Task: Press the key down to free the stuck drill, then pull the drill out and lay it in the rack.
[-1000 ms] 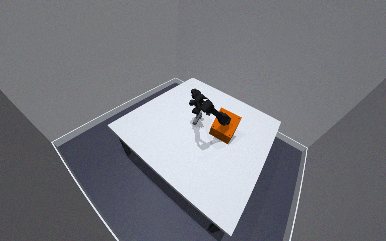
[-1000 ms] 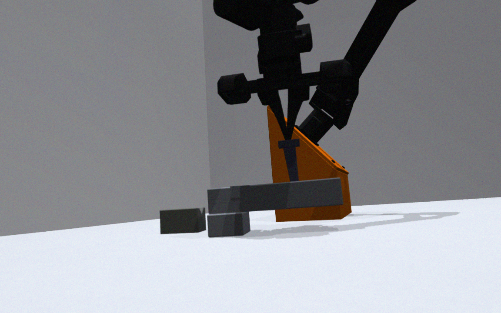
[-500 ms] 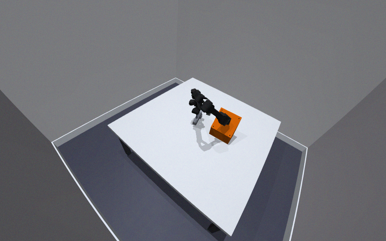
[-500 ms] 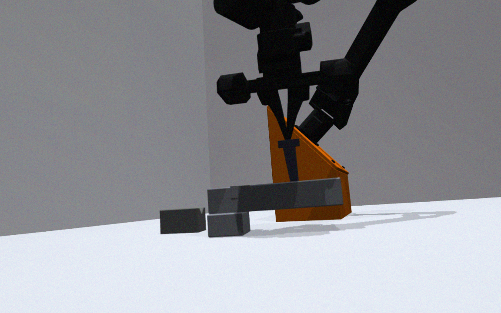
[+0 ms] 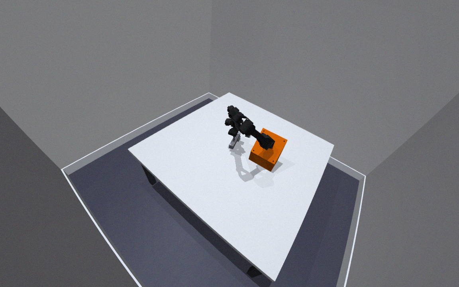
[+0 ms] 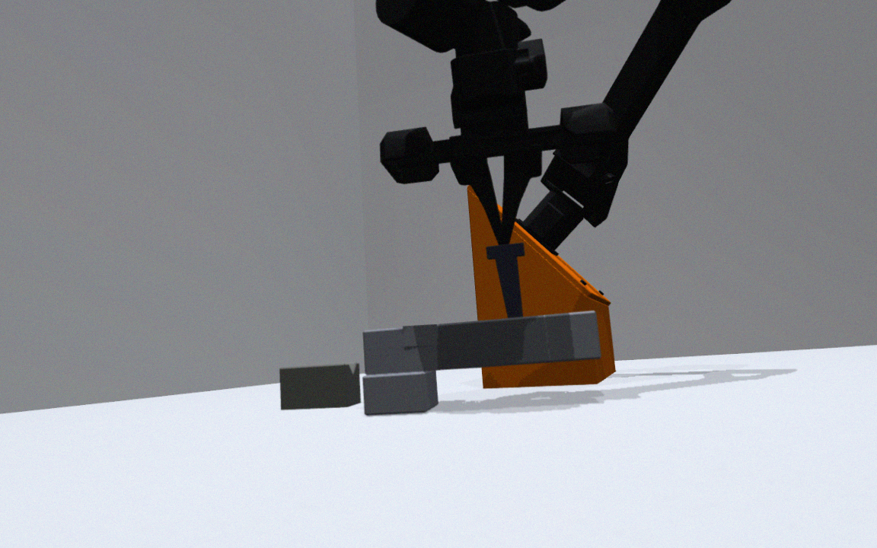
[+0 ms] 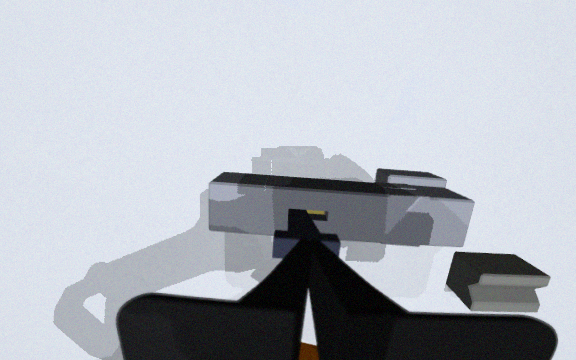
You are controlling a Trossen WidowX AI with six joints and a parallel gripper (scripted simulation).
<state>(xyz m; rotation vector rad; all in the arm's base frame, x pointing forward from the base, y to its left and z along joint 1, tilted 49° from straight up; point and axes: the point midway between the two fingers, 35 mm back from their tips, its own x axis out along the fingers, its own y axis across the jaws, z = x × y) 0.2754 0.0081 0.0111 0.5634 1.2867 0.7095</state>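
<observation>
The dark t-shaped key lies 30 mm below my gripper tip. The rest, counted from my gripper tip: grey housing: 90 mm below, 30 mm to the right; dark v-notched rack: 210 mm to the right, 110 mm below, 50 mm behind; drill: 80 mm below, 50 mm to the right.
</observation>
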